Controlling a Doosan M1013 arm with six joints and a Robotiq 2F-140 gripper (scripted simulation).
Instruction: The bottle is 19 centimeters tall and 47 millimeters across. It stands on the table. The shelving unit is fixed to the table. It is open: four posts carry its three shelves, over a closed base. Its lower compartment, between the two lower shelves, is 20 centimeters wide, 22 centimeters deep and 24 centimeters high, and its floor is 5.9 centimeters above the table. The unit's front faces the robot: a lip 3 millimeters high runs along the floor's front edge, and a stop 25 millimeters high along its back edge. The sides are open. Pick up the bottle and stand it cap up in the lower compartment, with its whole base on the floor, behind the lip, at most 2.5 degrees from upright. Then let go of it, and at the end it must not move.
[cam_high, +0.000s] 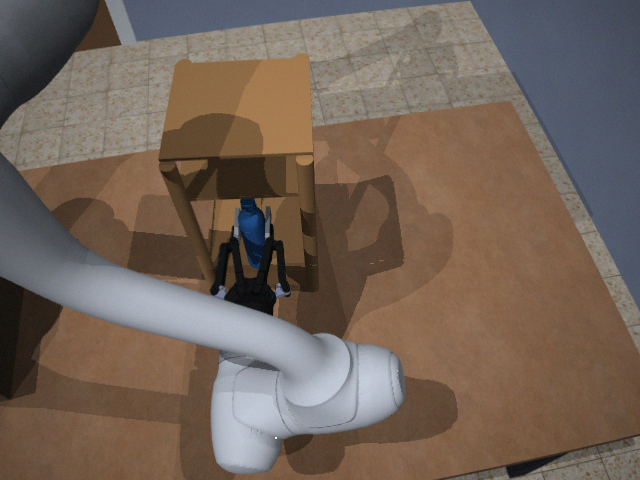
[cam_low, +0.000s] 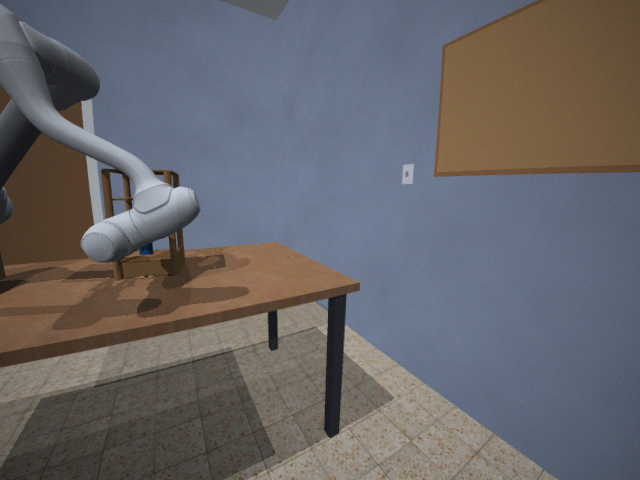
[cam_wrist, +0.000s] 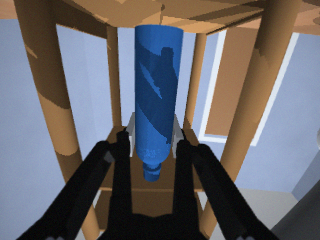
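Now: hand 90 mm to the right of the wooden shelving unit. Also, from my hand: blue bottle 10 mm above.
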